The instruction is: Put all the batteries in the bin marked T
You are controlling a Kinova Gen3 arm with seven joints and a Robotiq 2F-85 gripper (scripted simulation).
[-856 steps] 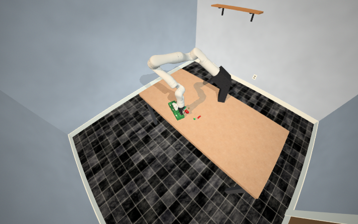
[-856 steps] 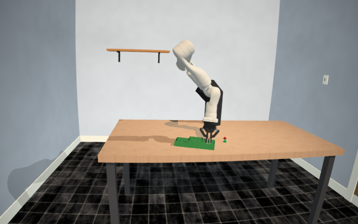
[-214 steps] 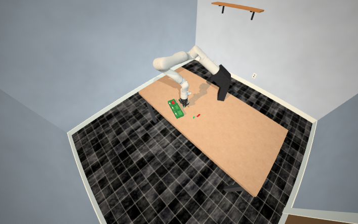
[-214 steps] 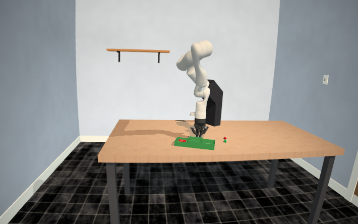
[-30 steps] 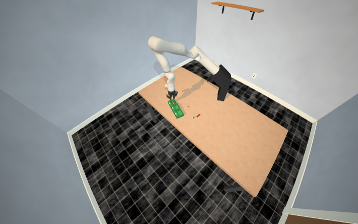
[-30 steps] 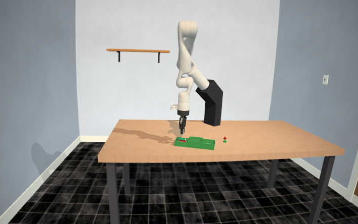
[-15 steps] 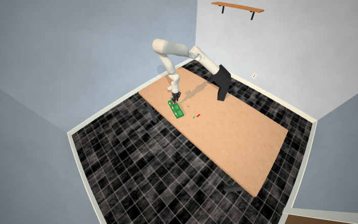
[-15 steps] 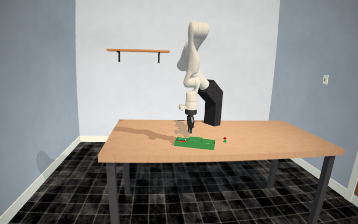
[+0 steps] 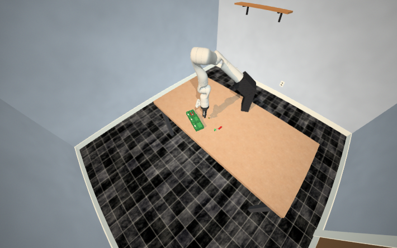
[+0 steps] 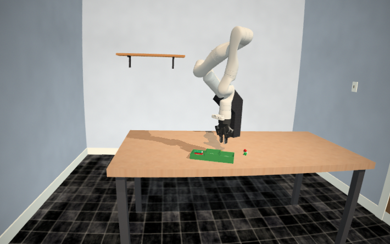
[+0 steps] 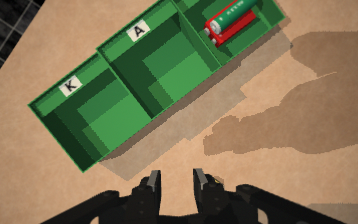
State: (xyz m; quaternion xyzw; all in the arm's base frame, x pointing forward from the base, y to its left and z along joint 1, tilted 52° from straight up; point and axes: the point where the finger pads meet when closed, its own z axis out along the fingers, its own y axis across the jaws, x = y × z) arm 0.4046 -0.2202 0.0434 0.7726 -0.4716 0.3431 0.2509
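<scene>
Right now my hand is 17 cm to the right of the red battery, 8 cm above it and 2 cm short of it. The rest, counted from my hand: green die (13 cm to the left, 8 cm below, 6 cm ahead); then joined green bins (10 cm to the right, 7 cm below, 5 cm ahead); then small yellow nut (9 cm below, 5 cm behind, 2 cm to the left).
</scene>
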